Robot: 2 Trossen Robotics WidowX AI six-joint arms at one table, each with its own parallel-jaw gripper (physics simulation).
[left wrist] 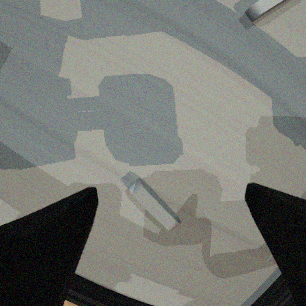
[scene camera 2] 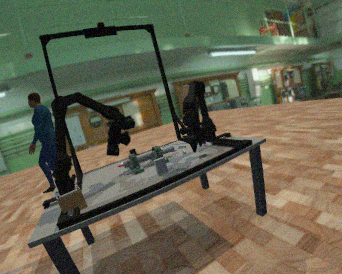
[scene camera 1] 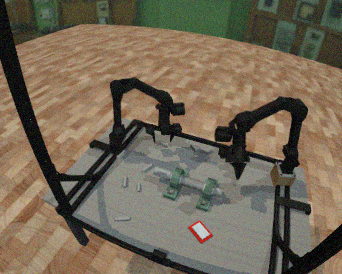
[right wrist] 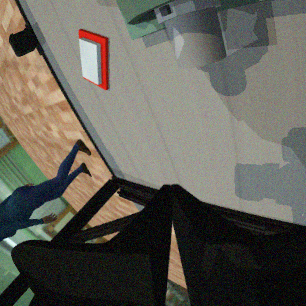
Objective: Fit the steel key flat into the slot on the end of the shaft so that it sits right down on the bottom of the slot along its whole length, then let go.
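Places are measured from the left arm's base along level axes (x ahead, y left, z up), in metres.
Pixels of known places: left gripper, fingertip midpoint: (left wrist: 172, 193) (scene camera 2: 197, 149) (scene camera 1: 162, 142); right gripper, fingertip midpoint: (scene camera 1: 237, 179) (right wrist: 170, 191); left arm's base, link origin: (scene camera 2: 211, 140) (scene camera 1: 116, 150); right arm's base, link origin: (scene camera 2: 66, 190) (scene camera 1: 286, 169).
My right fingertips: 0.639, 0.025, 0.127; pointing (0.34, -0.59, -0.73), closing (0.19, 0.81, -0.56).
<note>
For each thing: its middle in the pictures, then the offset to it from my right fingertips, as dx, dy, dz. "pt": a spot on its surface instead.
- grey shaft, body centre: (scene camera 1: 187, 181) (scene camera 2: 149, 156) -0.207, -0.037, -0.097
- small steel key, body centre: (left wrist: 155, 204) -0.460, +0.171, -0.138
- red-edged white pad, body centre: (right wrist: 91, 60) (scene camera 1: 200, 231) -0.051, -0.219, -0.139
- grey block, body centre: (scene camera 2: 160, 166) (scene camera 1: 204, 154) -0.218, +0.186, -0.108
- metal piece, surface spot: (left wrist: 265, 9) pt -0.428, -0.003, -0.130
The grey shaft (scene camera 1: 192, 181) (right wrist: 197, 42) lies across two green supports (scene camera 1: 170, 191) (scene camera 1: 203, 202). Its slot is too blurred to make out. A small steel key (left wrist: 154, 205) lies on the table below the open left gripper (left wrist: 172, 187) (scene camera 1: 162, 140), between its fingers as seen in the left wrist view but not gripped. Other small key-like bars (scene camera 1: 125, 182) (scene camera 1: 139, 187) (scene camera 1: 122, 218) (scene camera 1: 148, 167) lie at the left of scene camera 1. The right gripper (scene camera 1: 238, 177) (right wrist: 173, 192) is shut and empty, above the table to the right of the shaft.
A red-edged white pad (scene camera 1: 200, 231) (right wrist: 90, 61) lies near the front edge. A grey block (scene camera 2: 161, 166) stands beside the shaft. A wooden-faced box (scene camera 1: 281, 175) (scene camera 2: 73, 200) is by the right arm's base. Part of another metal piece (left wrist: 265, 9) shows at the left wrist view's top right.
</note>
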